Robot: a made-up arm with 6 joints. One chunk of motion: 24 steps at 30 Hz.
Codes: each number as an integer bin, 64 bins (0 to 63) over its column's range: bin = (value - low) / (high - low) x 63, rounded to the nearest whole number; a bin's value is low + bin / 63 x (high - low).
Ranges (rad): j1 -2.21..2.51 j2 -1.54..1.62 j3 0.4..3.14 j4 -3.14..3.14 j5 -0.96..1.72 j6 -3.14..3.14
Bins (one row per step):
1: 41 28 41 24 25 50
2: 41 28 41 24 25 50
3: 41 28 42 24 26 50
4: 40 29 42 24 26 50
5: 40 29 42 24 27 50
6: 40 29 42 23 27 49
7: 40 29 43 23 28 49
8: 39 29 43 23 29 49
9: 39 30 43 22 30 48
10: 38 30 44 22 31 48
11: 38 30 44 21 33 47
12: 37 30 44 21 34 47
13: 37 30 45 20 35 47
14: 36 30 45 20 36 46
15: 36 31 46 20 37 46
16: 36 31 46 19 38 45
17: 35 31 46 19 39 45
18: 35 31 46 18 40 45
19: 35 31 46 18 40 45
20: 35 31 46 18 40 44
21: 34 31 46 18 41 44
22: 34 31 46 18 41 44
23: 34 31 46 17 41 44
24: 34 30 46 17 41 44
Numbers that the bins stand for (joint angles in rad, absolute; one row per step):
1: 0.8617 -0.1356 2.1832 -0.7476 0.1035 1.8441
2: 0.8617 -0.1356 2.1832 -0.7476 0.1035 1.8441
3: 0.8617 -0.1356 2.2267 -0.7476 0.1460 1.8441
4: 0.7868 -0.0854 2.2267 -0.7476 0.1460 1.8441
5: 0.7868 -0.0854 2.2267 -0.7476 0.1886 1.8441
6: 0.7868 -0.0854 2.2267 -0.8473 0.1886 1.7444
7: 0.7868 -0.0854 2.2702 -0.8473 0.2311 1.7444
8: 0.7119 -0.0854 2.2702 -0.8473 0.2737 1.7444
9: 0.7119 -0.0352 2.2702 -0.9470 0.3162 1.6448
10: 0.6370 -0.0352 2.3137 -0.9470 0.3587 1.6448
11: 0.6370 -0.0352 2.3137 -1.0467 0.4438 1.5451
12: 0.5621 -0.0352 2.3137 -1.0467 0.4863 1.5451
13: 0.5621 -0.0352 2.3571 -1.1463 0.5289 1.5451
14: 0.4871 -0.0352 2.3571 -1.1463 0.5714 1.4454
15: 0.4871 0.0149 2.4006 -1.1463 0.6140 1.4454
16: 0.4871 0.0149 2.4006 -1.2460 0.6565 1.3457
17: 0.4122 0.0149 2.4006 -1.2460 0.6990 1.3457
18: 0.4122 0.0149 2.4006 -1.3457 0.7416 1.3457
19: 0.4122 0.0149 2.4006 -1.3457 0.7416 1.3457
20: 0.4122 0.0149 2.4006 -1.3457 0.7416 1.2460
21: 0.3373 0.0149 2.4006 -1.3457 0.7841 1.2460
22: 0.3373 0.0149 2.4006 -1.3457 0.7841 1.2460
23: 0.3373 0.0149 2.4006 -1.4454 0.7841 1.2460
24: 0.3373 -0.0352 2.4006 -1.4454 0.7841 1.2460

